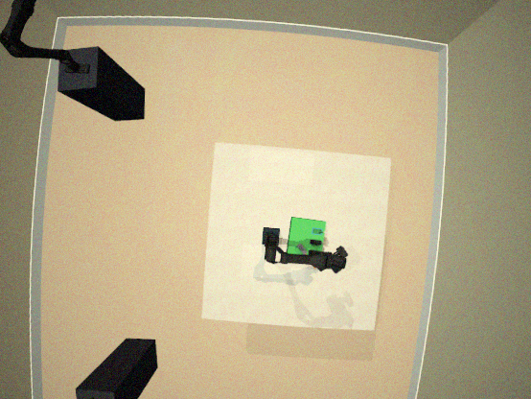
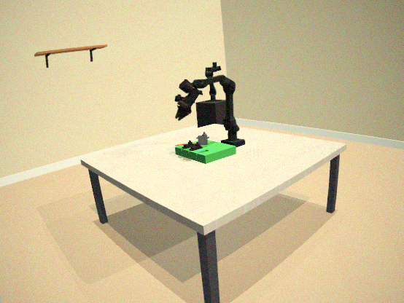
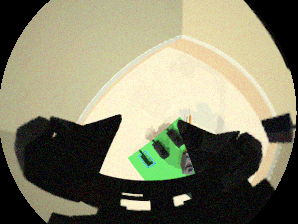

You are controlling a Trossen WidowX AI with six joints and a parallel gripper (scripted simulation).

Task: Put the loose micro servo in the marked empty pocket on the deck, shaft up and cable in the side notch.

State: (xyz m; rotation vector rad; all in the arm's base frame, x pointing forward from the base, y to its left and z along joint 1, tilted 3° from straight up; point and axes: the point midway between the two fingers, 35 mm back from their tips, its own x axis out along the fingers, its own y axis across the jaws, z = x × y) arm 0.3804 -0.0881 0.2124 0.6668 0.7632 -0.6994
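Now: the green deck 18 cm behind my gripper tip, 8 cm to the left of it and 21 cm below it.
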